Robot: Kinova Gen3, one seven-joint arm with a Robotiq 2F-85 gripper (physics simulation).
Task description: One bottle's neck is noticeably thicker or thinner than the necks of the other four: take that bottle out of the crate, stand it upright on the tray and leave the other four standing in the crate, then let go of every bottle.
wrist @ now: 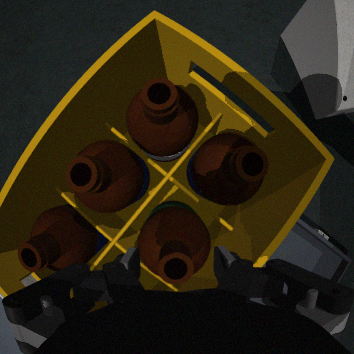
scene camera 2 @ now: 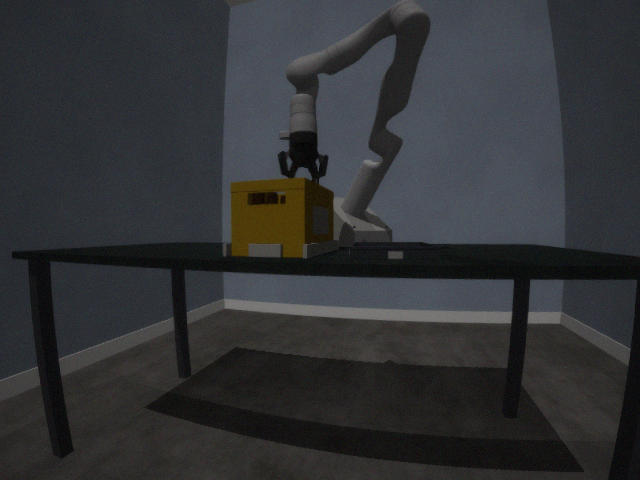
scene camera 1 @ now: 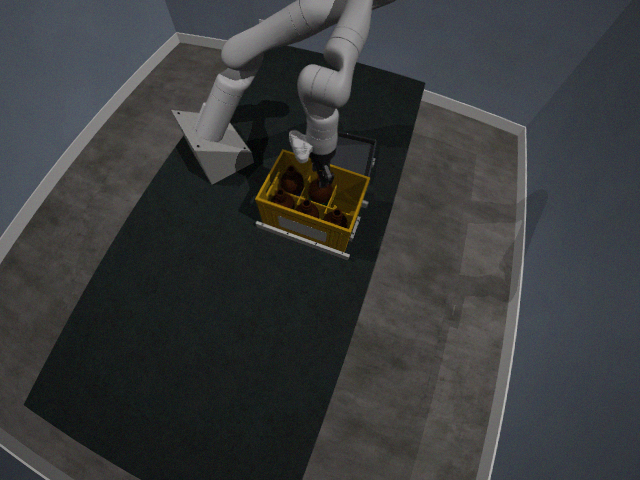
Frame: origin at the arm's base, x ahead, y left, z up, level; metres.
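Where they show: gripper, between the fingertips: [wrist: 176, 259] [scene camera 1: 319, 178]; arm's base, origin of its link: [scene camera 2: 352, 210] [scene camera 1: 209, 133].
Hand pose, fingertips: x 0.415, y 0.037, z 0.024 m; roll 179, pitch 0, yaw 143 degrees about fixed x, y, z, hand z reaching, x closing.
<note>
Things, the pixels of their top centre, and the offset from my fingertips. Level surfaces: height alone.
- yellow crate, centre of its top: [wrist: 122, 225] [scene camera 2: 287, 187] [scene camera 1: 314, 187] 0.044 m right, 0.010 m ahead, 0.016 m up
- top bottle, centre of its top: [wrist: 158, 92] [scene camera 1: 280, 192] 0.103 m right, 0.063 m back, 0.004 m up
- right bottle, centre of its top: [wrist: 252, 163] [scene camera 1: 290, 169] 0.022 m right, 0.085 m back, 0.004 m up
- far left bottle, centre of its top: [wrist: 28, 257] [scene camera 2: 258, 188] [scene camera 1: 337, 212] 0.069 m right, 0.103 m ahead, 0.004 m up
- bottom bottle, centre of its top: [wrist: 175, 268] [scene camera 1: 321, 177] 0.004 m left, 0.004 m ahead, 0.004 m up
- dark tray, centre of its top: [wrist: 282, 303] [scene camera 2: 391, 243] [scene camera 1: 339, 151] 0.219 m left, 0.052 m back, 0.133 m down
- dark table, height of its surface: 0.159 m down
The yellow crate [scene camera 1: 303, 225] [scene camera 2: 268, 222] [wrist: 65, 97] holds five brown bottles, all standing. In the wrist view they are a top bottle [wrist: 161, 122], a right bottle [wrist: 227, 172], a left bottle [wrist: 112, 175], a far left bottle [wrist: 62, 232] and a bottom bottle [wrist: 172, 237] [scene camera 1: 321, 193]. I cannot tell surely which neck differs. My gripper [scene camera 1: 324, 180] [scene camera 2: 302, 178] [wrist: 176, 259] is open, pointing down at the crate's rim height, its fingers on either side of the bottom bottle's neck with nothing gripped. The dark tray [scene camera 1: 373, 155] [scene camera 2: 392, 244] [wrist: 311, 246] lies beside the crate.
The crate's sixth compartment, at the back right in scene camera 1, shows no bottle. White strips [scene camera 1: 302, 240] [scene camera 2: 266, 250] edge the crate's foot. The crate's walls and yellow dividers [wrist: 150, 192] stand close around the bottles. The robot's base [scene camera 1: 219, 157] stands on the dark table [scene camera 1: 206, 335].
</note>
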